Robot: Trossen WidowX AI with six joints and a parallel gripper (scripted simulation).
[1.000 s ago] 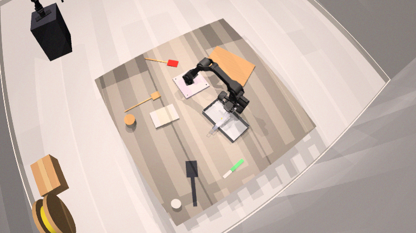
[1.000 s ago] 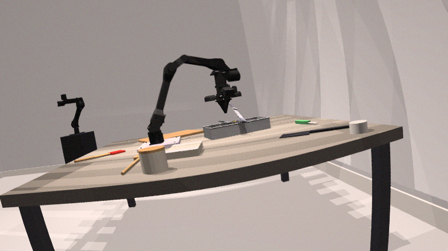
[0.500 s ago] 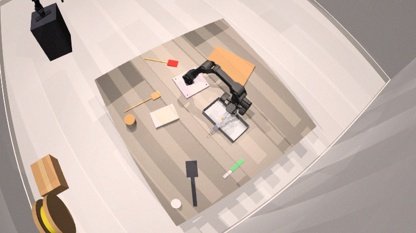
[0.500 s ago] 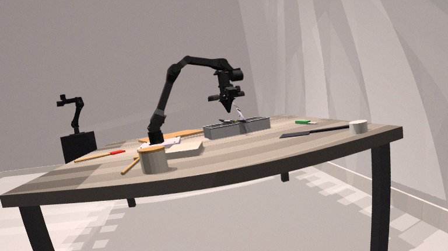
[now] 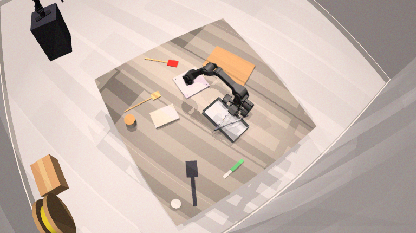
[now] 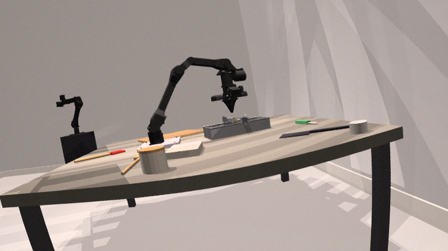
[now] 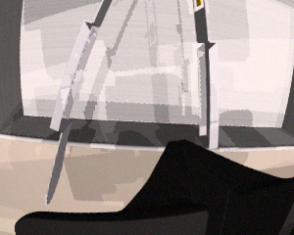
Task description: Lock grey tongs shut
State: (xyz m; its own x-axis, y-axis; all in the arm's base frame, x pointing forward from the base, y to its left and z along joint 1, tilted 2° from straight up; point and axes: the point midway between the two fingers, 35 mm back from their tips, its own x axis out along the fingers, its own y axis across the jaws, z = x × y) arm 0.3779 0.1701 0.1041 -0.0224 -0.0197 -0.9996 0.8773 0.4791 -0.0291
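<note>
Now: the grey roasting tin 7 cm below my gripper tip, 5 cm to the right of it and 1 cm ahead of it. From my gripper tip the other things lie so: white slab (44 cm to the right, 18 cm behind, 9 cm below); then wooden board (40 cm behind, 19 cm to the left, 9 cm below); then black spatula (44 cm to the right, 31 cm ahead, 10 cm below).
</note>
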